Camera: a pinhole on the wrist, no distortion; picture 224 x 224 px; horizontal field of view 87.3 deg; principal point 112.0 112.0 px. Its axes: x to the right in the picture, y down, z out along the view. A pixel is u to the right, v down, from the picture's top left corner.
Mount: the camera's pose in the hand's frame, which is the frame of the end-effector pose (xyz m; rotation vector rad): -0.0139 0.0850 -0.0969 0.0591 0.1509 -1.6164
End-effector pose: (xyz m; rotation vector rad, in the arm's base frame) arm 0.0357 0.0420 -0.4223 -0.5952 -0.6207 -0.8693
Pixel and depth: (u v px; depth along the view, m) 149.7 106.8 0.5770
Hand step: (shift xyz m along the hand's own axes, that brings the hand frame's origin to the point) -0.0176 -0.1744 0.4514
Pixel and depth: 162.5 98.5 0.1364
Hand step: -0.0252 0.0094 0.0313
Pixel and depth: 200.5 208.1 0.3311
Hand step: 0.2614 -0.2184 0.1815
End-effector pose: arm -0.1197 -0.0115 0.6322 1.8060 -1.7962 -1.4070
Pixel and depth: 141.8 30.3 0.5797
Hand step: -0.3922 -0.1202 0.4821
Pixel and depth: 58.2 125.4 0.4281
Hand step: 0.0685 0.2198 0.3494
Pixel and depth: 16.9 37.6 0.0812
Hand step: -0.0573 0.1416 -0.0048
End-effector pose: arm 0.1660 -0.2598 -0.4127 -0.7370 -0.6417 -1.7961
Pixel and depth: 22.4 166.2 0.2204
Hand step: 0.1084 0.2175 0.1370
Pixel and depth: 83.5 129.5 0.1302
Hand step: 0.0142 0.0980 0.0349
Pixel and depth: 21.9 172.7 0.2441
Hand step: 0.1351 0.2322 0.1615
